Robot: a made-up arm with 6 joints.
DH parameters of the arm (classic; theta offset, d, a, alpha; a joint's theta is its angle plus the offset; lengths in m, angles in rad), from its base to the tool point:
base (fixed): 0.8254 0 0.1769 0
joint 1: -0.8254 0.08 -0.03 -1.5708
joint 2: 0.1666 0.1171 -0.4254 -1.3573
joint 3: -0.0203 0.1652 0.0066 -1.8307
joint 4: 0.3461 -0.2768 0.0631 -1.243
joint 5: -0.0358 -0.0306 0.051 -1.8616
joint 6: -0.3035 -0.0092 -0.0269 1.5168
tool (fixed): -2.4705 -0.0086 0 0
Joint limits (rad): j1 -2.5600..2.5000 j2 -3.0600..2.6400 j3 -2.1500..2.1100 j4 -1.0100..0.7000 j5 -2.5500..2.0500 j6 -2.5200..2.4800
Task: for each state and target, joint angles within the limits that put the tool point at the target. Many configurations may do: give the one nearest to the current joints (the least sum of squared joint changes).
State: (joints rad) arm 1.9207 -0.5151 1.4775 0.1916 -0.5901 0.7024
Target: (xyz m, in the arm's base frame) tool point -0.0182 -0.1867 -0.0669
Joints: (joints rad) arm 1.9976 0.0367 0.9172 0.3205 -0.6139 0.7532
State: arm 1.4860 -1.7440 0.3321 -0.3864 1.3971 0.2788
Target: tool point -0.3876 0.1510 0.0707
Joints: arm 2.1605 -2.5279 0.3999 -0.4620 1.4114 0.1940
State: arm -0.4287 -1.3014 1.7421 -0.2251 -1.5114 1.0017
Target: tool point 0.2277 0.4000 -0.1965
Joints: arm -0.0865 -1.2756 0.8934 -0.2954 -1.5985 0.9404
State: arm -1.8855 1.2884 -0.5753 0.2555 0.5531 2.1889
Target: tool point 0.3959 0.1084 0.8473
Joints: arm -2.0268 1.5458 -1.5165 0.0026 1.1265 2.4800
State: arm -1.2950 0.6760 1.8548 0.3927 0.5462 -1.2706
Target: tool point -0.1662 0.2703 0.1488
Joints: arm -0.7025 0.9454 2.0144 0.5867 0.5369 -1.3323
